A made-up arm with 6 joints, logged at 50 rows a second.
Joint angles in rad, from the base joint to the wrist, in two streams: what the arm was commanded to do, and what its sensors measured. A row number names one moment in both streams.
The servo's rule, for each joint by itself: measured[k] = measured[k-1] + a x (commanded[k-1-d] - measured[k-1]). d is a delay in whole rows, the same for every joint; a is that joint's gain. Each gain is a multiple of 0.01, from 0.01 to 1. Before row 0 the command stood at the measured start. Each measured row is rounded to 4 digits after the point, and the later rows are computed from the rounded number. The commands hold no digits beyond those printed.
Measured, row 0:
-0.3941 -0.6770 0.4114 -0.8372 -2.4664 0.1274
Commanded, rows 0 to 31:
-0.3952 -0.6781 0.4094 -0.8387 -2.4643 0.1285
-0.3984 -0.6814 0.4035 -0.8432 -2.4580 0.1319
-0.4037 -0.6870 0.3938 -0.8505 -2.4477 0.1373
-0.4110 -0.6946 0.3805 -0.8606 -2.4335 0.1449
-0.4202 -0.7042 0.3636 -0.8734 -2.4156 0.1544
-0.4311 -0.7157 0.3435 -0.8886 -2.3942 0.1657
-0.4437 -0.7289 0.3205 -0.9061 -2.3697 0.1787
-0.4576 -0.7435 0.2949 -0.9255 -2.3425 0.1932
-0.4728 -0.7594 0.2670 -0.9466 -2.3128 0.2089
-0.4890 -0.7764 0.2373 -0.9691 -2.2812 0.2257
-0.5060 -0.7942 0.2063 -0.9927 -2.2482 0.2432
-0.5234 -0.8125 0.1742 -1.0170 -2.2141 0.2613
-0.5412 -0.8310 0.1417 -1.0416 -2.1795 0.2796
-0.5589 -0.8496 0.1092 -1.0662 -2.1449 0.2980
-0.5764 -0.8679 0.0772 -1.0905 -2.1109 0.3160
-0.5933 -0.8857 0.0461 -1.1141 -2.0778 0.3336
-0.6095 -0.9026 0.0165 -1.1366 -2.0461 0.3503
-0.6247 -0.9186 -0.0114 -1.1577 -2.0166 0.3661
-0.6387 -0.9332 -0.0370 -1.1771 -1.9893 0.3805
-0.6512 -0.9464 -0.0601 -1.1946 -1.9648 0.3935
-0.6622 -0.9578 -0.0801 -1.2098 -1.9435 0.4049
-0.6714 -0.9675 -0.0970 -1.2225 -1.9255 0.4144
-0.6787 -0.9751 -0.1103 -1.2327 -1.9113 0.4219
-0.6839 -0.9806 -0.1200 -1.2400 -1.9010 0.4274
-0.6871 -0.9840 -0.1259 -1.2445 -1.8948 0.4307
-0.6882 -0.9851 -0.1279 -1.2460 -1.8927 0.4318
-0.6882 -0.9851 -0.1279 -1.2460 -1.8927 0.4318
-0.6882 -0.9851 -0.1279 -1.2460 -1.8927 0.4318
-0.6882 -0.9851 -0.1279 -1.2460 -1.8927 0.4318
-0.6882 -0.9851 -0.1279 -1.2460 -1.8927 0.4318
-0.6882 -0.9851 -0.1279 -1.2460 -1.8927 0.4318
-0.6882 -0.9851 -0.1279 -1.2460 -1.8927 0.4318
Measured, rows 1 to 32:
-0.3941 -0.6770 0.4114 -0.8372 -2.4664 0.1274
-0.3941 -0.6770 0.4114 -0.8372 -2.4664 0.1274
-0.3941 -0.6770 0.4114 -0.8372 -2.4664 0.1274
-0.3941 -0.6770 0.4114 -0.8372 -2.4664 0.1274
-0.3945 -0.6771 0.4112 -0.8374 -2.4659 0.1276
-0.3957 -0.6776 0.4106 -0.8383 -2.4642 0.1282
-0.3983 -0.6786 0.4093 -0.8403 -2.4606 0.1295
-0.4024 -0.6804 0.4070 -0.8435 -2.4546 0.1317
-0.4081 -0.6830 0.4035 -0.8483 -2.4460 0.1349
-0.4155 -0.6866 0.3987 -0.8547 -2.4346 0.1392
-0.4245 -0.6913 0.3924 -0.8629 -2.4203 0.1447
-0.4351 -0.6970 0.3846 -0.8729 -2.4032 0.1515
-0.4472 -0.7039 0.3752 -0.8847 -2.3833 0.1595
-0.4606 -0.7119 0.3642 -0.8982 -2.3608 0.1688
-0.4751 -0.7210 0.3516 -0.9133 -2.3360 0.1792
-0.4906 -0.7311 0.3374 -0.9299 -2.3092 0.1907
-0.5068 -0.7421 0.3217 -0.9478 -2.2807 0.2031
-0.5235 -0.7539 0.3047 -0.9667 -2.2508 0.2164
-0.5404 -0.7664 0.2865 -0.9865 -2.2200 0.2303
-0.5573 -0.7795 0.2673 -1.0069 -2.1887 0.2448
-0.5740 -0.7930 0.2472 -1.0277 -2.1573 0.2596
-0.5902 -0.8068 0.2265 -1.0485 -2.1263 0.2745
-0.6057 -0.8207 0.2054 -1.0691 -2.0962 0.2893
-0.6203 -0.8345 0.1842 -1.0892 -2.0673 0.3039
-0.6337 -0.8481 0.1631 -1.1085 -2.0401 0.3180
-0.6458 -0.8612 0.1423 -1.1267 -2.0149 0.3315
-0.6563 -0.8737 0.1221 -1.1437 -1.9921 0.3442
-0.6651 -0.8855 0.1027 -1.1591 -1.9721 0.3558
-0.6721 -0.8963 0.0844 -1.1728 -1.9551 0.3663
-0.6773 -0.9061 0.0674 -1.1845 -1.9414 0.3755
-0.6808 -0.9148 0.0518 -1.1943 -1.9307 0.3834
-0.6832 -0.9225 0.0374 -1.2026 -1.9223 0.3902
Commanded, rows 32 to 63:
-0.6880 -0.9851 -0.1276 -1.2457 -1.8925 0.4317
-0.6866 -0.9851 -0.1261 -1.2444 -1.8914 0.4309
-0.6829 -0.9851 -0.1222 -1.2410 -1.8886 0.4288
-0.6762 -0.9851 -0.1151 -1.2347 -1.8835 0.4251
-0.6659 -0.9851 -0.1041 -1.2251 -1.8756 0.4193
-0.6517 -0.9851 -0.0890 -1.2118 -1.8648 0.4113
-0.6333 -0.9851 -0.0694 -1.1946 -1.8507 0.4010
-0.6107 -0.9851 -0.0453 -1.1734 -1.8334 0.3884
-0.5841 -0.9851 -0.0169 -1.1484 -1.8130 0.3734
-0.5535 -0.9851 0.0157 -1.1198 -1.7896 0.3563
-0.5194 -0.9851 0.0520 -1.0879 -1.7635 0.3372
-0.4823 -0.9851 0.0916 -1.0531 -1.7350 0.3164
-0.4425 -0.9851 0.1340 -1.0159 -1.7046 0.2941
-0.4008 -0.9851 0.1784 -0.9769 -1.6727 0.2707
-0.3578 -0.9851 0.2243 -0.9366 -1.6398 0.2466
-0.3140 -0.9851 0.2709 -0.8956 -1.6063 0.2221
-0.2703 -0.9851 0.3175 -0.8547 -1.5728 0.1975
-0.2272 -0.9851 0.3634 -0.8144 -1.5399 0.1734
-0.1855 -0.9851 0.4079 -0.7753 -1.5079 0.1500
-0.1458 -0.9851 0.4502 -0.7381 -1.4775 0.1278
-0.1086 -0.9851 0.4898 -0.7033 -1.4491 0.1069
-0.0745 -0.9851 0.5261 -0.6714 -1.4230 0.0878
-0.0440 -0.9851 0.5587 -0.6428 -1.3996 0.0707
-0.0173 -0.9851 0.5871 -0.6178 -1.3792 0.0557
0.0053 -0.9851 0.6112 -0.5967 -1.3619 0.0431
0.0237 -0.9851 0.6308 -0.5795 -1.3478 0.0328
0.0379 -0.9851 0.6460 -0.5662 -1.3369 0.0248
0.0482 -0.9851 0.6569 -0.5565 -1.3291 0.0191
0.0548 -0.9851 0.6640 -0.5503 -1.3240 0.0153
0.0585 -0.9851 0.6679 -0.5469 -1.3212 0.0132
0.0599 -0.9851 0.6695 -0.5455 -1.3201 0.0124
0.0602 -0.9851 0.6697 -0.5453 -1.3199 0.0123
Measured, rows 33 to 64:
-0.6848 -0.9294 0.0242 -1.2095 -1.9158 0.3960
-0.6859 -0.9355 0.0120 -1.2153 -1.9107 0.4010
-0.6866 -0.9410 0.0008 -1.2202 -1.9067 0.4053
-0.6871 -0.9459 -0.0095 -1.2243 -1.9036 0.4090
-0.6874 -0.9502 -0.0189 -1.2277 -1.9012 0.4122
-0.6871 -0.9540 -0.0275 -1.2304 -1.8990 0.4148
-0.6858 -0.9574 -0.0351 -1.2321 -1.8967 0.4168
-0.6827 -0.9604 -0.0415 -1.2325 -1.8938 0.4180
-0.6773 -0.9631 -0.0465 -1.2313 -1.8898 0.4182
-0.6691 -0.9655 -0.0499 -1.2282 -1.8843 0.4172
-0.6576 -0.9677 -0.0515 -1.2228 -1.8769 0.4149
-0.6426 -0.9696 -0.0510 -1.2149 -1.8673 0.4112
-0.6239 -0.9713 -0.0483 -1.2043 -1.8554 0.4059
-0.6014 -0.9728 -0.0432 -1.1908 -1.8409 0.3990
-0.5752 -0.9742 -0.0356 -1.1743 -1.8239 0.3903
-0.5455 -0.9754 -0.0254 -1.1549 -1.8043 0.3800
-0.5125 -0.9765 -0.0126 -1.1327 -1.7824 0.3680
-0.4768 -0.9774 0.0027 -1.1078 -1.7583 0.3544
-0.4387 -0.9782 0.0204 -1.0804 -1.7322 0.3393
-0.3988 -0.9790 0.0404 -1.0508 -1.7045 0.3229
-0.3577 -0.9797 0.0626 -1.0194 -1.6755 0.3053
-0.3159 -0.9803 0.0867 -0.9866 -1.6457 0.2868
-0.2742 -0.9808 0.1124 -0.9528 -1.6154 0.2676
-0.2331 -0.9813 0.1394 -0.9184 -1.5851 0.2480
-0.1933 -0.9817 0.1674 -0.8840 -1.5552 0.2282
-0.1553 -0.9821 0.1961 -0.8500 -1.5261 0.2085
-0.1197 -0.9824 0.2251 -0.8168 -1.4983 0.1892
-0.0869 -0.9827 0.2541 -0.7850 -1.4721 0.1705
-0.0574 -0.9830 0.2827 -0.7549 -1.4479 0.1527
-0.0314 -0.9832 0.3105 -0.7268 -1.4259 0.1359
-0.0092 -0.9834 0.3373 -0.7011 -1.4063 0.1203
0.0092 -0.9836 0.3629 -0.6780 -1.3893 0.1061

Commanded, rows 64 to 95:
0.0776 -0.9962 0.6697 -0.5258 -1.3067 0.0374
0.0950 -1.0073 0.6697 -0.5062 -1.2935 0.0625
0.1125 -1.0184 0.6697 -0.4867 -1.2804 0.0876
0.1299 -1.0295 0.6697 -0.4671 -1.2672 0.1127
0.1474 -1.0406 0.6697 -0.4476 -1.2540 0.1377
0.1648 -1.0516 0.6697 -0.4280 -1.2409 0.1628
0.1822 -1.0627 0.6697 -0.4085 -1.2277 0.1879
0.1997 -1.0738 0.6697 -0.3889 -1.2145 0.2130
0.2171 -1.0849 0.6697 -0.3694 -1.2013 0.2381
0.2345 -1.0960 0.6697 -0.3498 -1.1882 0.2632
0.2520 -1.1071 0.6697 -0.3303 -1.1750 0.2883
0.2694 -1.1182 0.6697 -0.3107 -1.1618 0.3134
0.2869 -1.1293 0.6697 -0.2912 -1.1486 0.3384
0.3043 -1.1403 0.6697 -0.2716 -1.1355 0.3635
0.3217 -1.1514 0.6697 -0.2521 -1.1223 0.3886
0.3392 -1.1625 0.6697 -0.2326 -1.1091 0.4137
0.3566 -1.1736 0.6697 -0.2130 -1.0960 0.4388
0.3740 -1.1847 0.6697 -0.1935 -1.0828 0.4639
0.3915 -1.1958 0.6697 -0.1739 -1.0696 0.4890
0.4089 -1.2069 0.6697 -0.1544 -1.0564 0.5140
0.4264 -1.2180 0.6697 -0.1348 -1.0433 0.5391
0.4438 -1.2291 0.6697 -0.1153 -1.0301 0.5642
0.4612 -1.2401 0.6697 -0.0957 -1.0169 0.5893
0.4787 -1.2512 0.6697 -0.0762 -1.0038 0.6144
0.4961 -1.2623 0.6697 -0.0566 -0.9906 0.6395
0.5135 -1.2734 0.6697 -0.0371 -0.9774 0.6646
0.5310 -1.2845 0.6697 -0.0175 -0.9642 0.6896
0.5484 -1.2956 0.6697 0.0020 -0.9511 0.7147
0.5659 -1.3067 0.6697 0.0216 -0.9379 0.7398
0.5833 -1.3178 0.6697 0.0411 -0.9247 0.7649
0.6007 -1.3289 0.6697 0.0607 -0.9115 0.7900
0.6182 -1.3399 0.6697 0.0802 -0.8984 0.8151
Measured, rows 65 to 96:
0.0238 -0.9838 0.3870 -0.6576 -1.3749 0.0934
0.0349 -0.9839 0.4095 -0.6399 -1.3631 0.0822
0.0429 -0.9840 0.4303 -0.6248 -1.3536 0.0724
0.0484 -0.9841 0.4495 -0.6121 -1.3462 0.0640
0.0577 -0.9854 0.4671 -0.5983 -1.3375 0.0603
0.0696 -0.9878 0.4833 -0.5836 -1.3278 0.0606
0.0833 -0.9912 0.4982 -0.5681 -1.3174 0.0644
0.0982 -0.9954 0.5119 -0.5519 -1.3064 0.0712
0.1139 -1.0004 0.5245 -0.5352 -1.2949 0.0805
0.1302 -1.0060 0.5361 -0.5180 -1.2830 0.0920
0.1468 -1.0122 0.5468 -0.5005 -1.2708 0.1054
0.1637 -1.0190 0.5566 -0.4826 -1.2584 0.1205
0.1808 -1.0262 0.5656 -0.4645 -1.2458 0.1370
0.1980 -1.0339 0.5739 -0.4461 -1.2331 0.1547
0.2153 -1.0420 0.5816 -0.4276 -1.2203 0.1734
0.2326 -1.0504 0.5886 -0.4089 -1.2074 0.1930
0.2500 -1.0591 0.5951 -0.3901 -1.1945 0.2134
0.2674 -1.0680 0.6011 -0.3711 -1.1815 0.2344
0.2848 -1.0772 0.6066 -0.3521 -1.1685 0.2560
0.3022 -1.0866 0.6116 -0.3330 -1.1554 0.2781
0.3196 -1.0962 0.6162 -0.3138 -1.1423 0.3006
0.3370 -1.1059 0.6205 -0.2946 -1.1292 0.3235
0.3544 -1.1158 0.6244 -0.2753 -1.1161 0.3467
0.3718 -1.1258 0.6280 -0.2560 -1.1030 0.3701
0.3893 -1.1359 0.6313 -0.2366 -1.0899 0.3938
0.4067 -1.1462 0.6344 -0.2172 -1.0767 0.4177
0.4241 -1.1565 0.6372 -0.1978 -1.0635 0.4417
0.4416 -1.1669 0.6398 -0.1783 -1.0504 0.4659
0.4590 -1.1774 0.6422 -0.1588 -1.0372 0.4902
0.4764 -1.1880 0.6444 -0.1393 -1.0240 0.5146
0.4939 -1.1986 0.6464 -0.1198 -1.0108 0.5391
0.5113 -1.2093 0.6483 -0.1003 -0.9977 0.5637

